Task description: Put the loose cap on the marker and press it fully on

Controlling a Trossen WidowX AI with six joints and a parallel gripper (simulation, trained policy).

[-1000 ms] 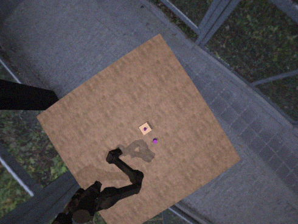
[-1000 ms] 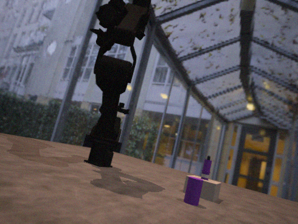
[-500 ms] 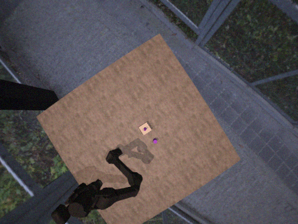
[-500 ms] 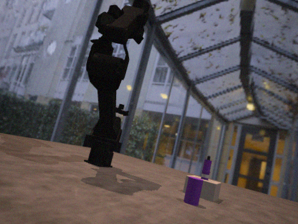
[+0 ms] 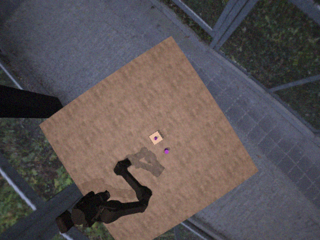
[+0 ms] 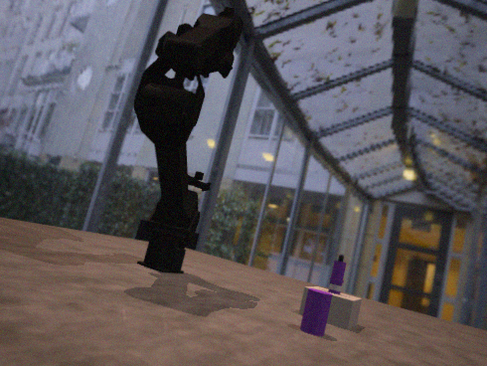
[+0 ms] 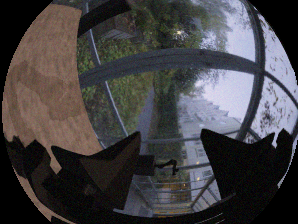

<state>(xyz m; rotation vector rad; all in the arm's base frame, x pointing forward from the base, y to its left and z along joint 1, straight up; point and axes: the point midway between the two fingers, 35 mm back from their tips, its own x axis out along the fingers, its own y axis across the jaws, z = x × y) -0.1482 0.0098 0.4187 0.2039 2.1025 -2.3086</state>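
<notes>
My gripper tip is 500 mm short of the purple cap, 100 mm to the left of it and 390 mm above it. Round my gripper tip: pale holder block 490 mm ahead, 30 mm to the left, 400 mm below; then purple marker 490 mm ahead, 30 mm to the left, 340 mm below.
</notes>
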